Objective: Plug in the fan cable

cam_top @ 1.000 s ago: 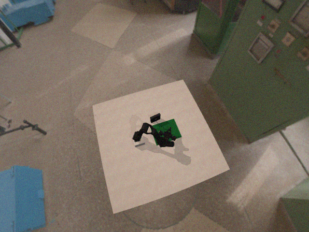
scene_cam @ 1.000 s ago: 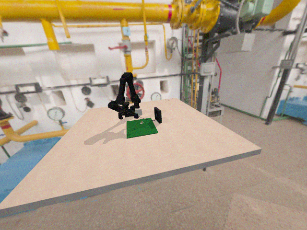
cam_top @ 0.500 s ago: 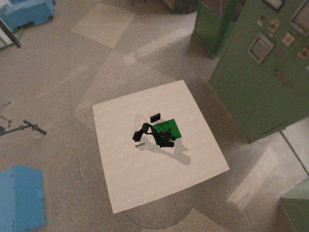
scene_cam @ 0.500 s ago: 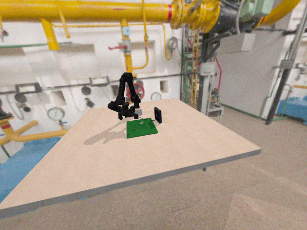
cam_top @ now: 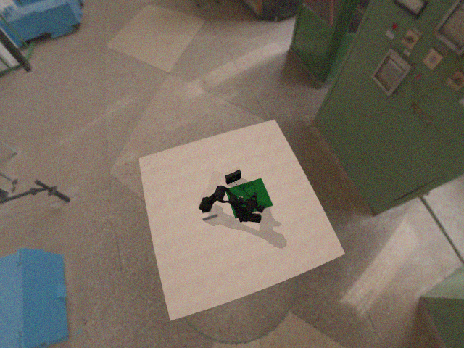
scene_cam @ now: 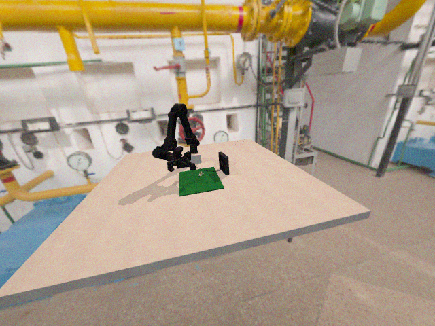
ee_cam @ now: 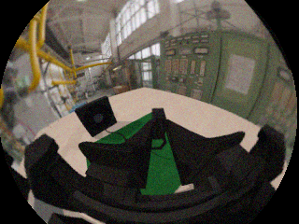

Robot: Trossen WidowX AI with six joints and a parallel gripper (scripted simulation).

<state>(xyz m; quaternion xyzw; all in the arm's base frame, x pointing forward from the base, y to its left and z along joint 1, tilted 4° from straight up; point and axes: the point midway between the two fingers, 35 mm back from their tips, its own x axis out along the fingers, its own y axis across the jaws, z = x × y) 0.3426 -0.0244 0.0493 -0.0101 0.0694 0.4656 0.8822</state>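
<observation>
My gripper tip is now 3 cm past the green board, 3 cm to the right of it and 13 cm above it. Also, from my gripper tip: dark plug 1 cm to the left, 1 cm below; then black fan 11 cm behind, 19 cm to the left, 5 cm below.
</observation>
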